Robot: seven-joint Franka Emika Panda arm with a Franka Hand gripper.
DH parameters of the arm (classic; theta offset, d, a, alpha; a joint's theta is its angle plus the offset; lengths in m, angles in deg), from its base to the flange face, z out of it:
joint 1: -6.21 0.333 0 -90
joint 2: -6.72 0 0 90
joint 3: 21.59 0.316 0.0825 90
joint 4: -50.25 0 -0.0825 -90
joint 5: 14.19 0.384 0 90
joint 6: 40.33 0 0.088 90
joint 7: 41.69 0.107 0 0
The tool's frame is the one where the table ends.
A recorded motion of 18 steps. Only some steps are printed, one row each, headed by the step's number.
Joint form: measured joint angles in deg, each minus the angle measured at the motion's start. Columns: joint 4, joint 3, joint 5, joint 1, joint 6, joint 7, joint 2.
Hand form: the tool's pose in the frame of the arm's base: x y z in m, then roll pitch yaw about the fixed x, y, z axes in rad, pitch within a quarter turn. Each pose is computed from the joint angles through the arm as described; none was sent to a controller.
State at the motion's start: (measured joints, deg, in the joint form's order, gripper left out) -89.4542 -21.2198 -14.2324 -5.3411 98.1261 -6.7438 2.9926
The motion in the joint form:
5: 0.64 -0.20 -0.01 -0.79 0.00 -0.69 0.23
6: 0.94 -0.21 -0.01 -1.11 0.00 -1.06 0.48
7: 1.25 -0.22 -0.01 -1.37 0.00 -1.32 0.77
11: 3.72 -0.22 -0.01 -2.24 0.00 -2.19 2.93
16: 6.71 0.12 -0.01 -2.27 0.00 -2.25 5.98
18: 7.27 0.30 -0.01 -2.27 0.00 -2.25 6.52
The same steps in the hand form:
5: 0.4732 -0.1021 0.3346 -3.1139 -0.0421 -0.8102
6: 0.4742 -0.1052 0.3347 -3.1136 -0.0430 -0.8095
7: 0.4754 -0.1078 0.3345 -3.1136 -0.0434 -0.8097
11: 0.4871 -0.1182 0.3340 -3.1113 -0.0483 -0.8098
16: 0.5037 -0.1194 0.3290 -3.1116 -0.0473 -0.8034
18: 0.5070 -0.1185 0.3282 -3.1112 -0.0475 -0.8003

